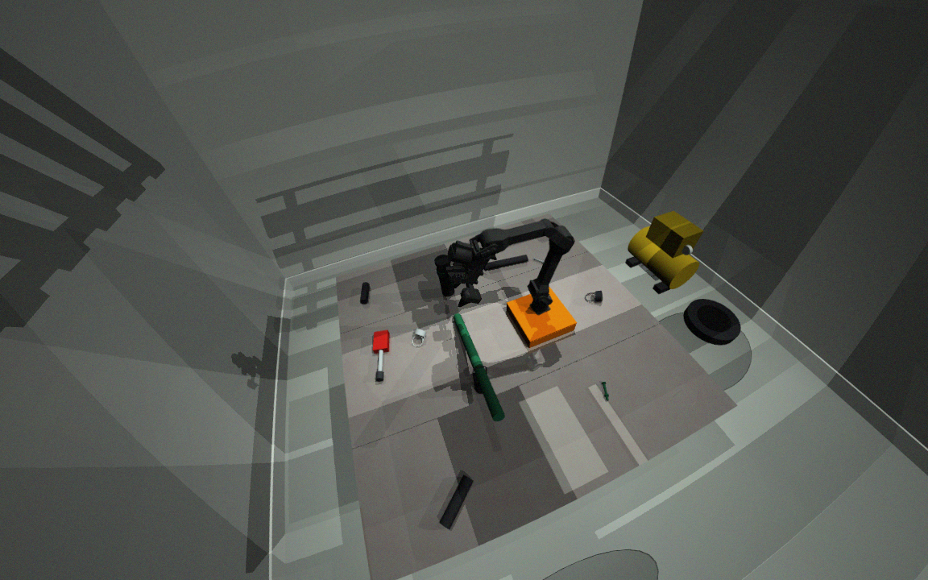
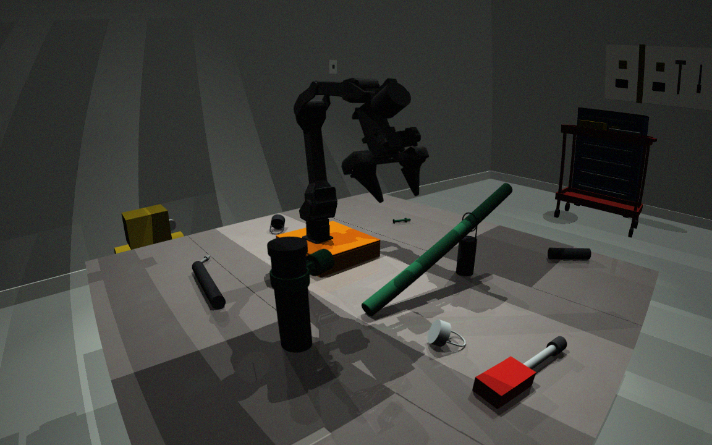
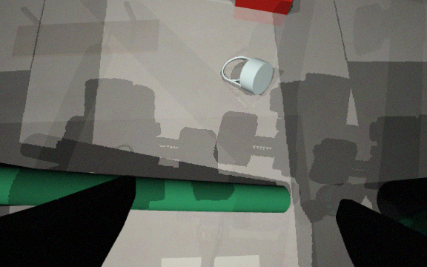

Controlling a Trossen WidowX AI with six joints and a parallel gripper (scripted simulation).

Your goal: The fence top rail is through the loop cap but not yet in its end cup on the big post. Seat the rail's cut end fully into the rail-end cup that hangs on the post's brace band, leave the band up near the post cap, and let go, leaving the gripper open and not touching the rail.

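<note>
Now: gripper tip 50 mm past the green rail-end cup, 180 mm to the left of it and 100 mm above it.
</note>
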